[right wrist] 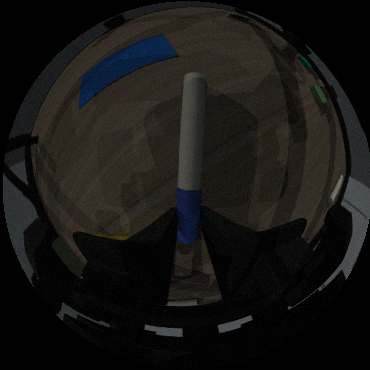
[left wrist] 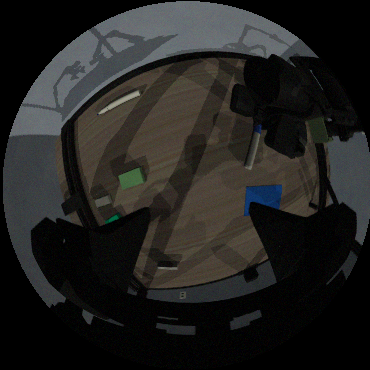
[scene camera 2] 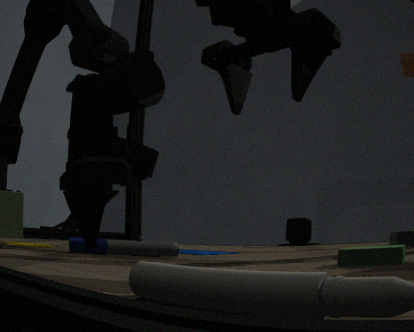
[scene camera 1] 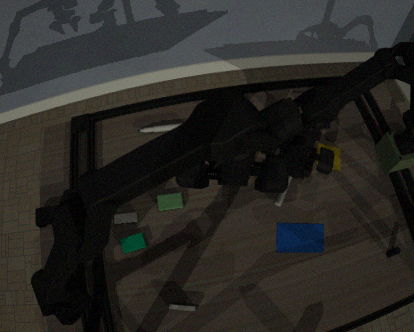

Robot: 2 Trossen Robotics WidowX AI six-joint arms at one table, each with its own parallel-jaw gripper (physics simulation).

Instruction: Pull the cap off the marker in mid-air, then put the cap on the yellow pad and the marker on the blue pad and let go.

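Places are measured from the left arm's base along level axes (x ahead, y left, z up), in millimetres.
Where they show: left gripper, fingertip midpoint: (left wrist: 200, 210) (scene camera 2: 264, 107) (scene camera 1: 231, 185); right gripper, fingertip midpoint: (right wrist: 187, 211) (left wrist: 257, 125) (scene camera 2: 89, 247); left arm's base at its link origin: (scene camera 1: 62, 297); right arm's base at its link origin: (left wrist: 327, 128) (scene camera 1: 404, 144).
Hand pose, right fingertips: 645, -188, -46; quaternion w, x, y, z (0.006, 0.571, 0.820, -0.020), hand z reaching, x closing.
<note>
Each offset is from my right fingertips to the top centre of the thing, as dx, dy, dz.
The marker, a grey-white barrel @(-43, -12, +11) (scene camera 1: 281, 197) (scene camera 2: 142, 248) (left wrist: 253, 150) (right wrist: 193, 132) with a blue cap @(+2, +0, +12) (scene camera 2: 76, 245) (left wrist: 258, 128) (right wrist: 189, 215) on one end, lies flat at table level. My right gripper (scene camera 2: 91, 245) (right wrist: 187, 211) points down and is shut on the blue cap, a finger on each side of it. My left gripper (scene camera 2: 267, 107) (left wrist: 200, 210) is open and empty, high above the table. The blue pad @(-137, -132, -7) (scene camera 1: 300, 238) (scene camera 2: 207, 252) (left wrist: 262, 194) (right wrist: 127, 62) lies beyond the barrel's end. The yellow pad @(+109, -68, -7) (scene camera 1: 336, 158) (scene camera 2: 30, 244) (right wrist: 112, 237) is partly hidden by my right gripper.
A white pen-like object @(-135, +343, +12) (scene camera 1: 159, 129) (scene camera 2: 225, 290) (left wrist: 120, 102) lies near the table's far edge. A light green block @(-275, +177, +8) (scene camera 1: 170, 201) (left wrist: 132, 178), a grey block @(-383, +231, +5) (scene camera 1: 125, 218) and a teal block @(-416, +171, +8) (scene camera 1: 133, 242) lie to the left in scene camera 1. A green box (scene camera 1: 392, 154) stands at the right edge.
</note>
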